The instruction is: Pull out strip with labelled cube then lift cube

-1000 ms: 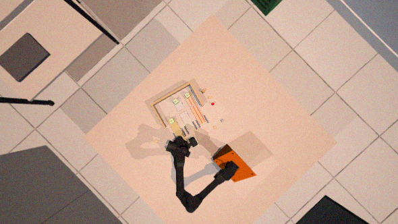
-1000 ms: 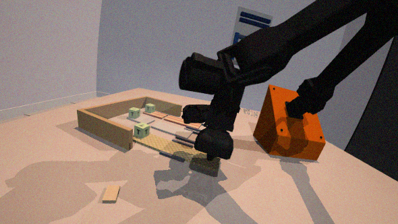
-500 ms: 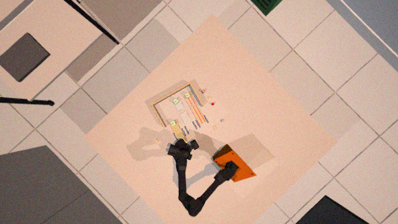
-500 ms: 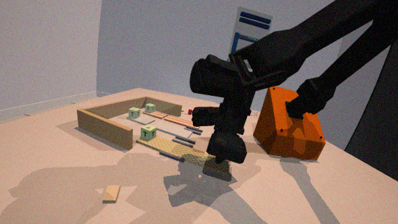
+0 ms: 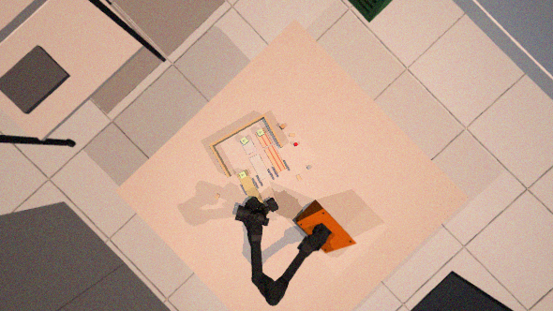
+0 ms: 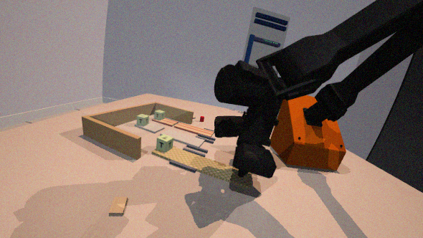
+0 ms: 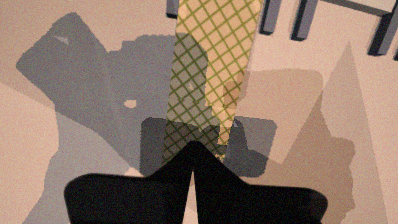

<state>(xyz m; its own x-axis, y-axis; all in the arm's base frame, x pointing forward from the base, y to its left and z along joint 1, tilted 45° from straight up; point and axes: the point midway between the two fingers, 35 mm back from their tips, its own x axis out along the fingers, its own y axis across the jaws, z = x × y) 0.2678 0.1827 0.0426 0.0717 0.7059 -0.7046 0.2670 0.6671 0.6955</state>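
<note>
My gripper tip is now 9 cm short of the yellow checked strip and 3 cm to the left of it.
</note>
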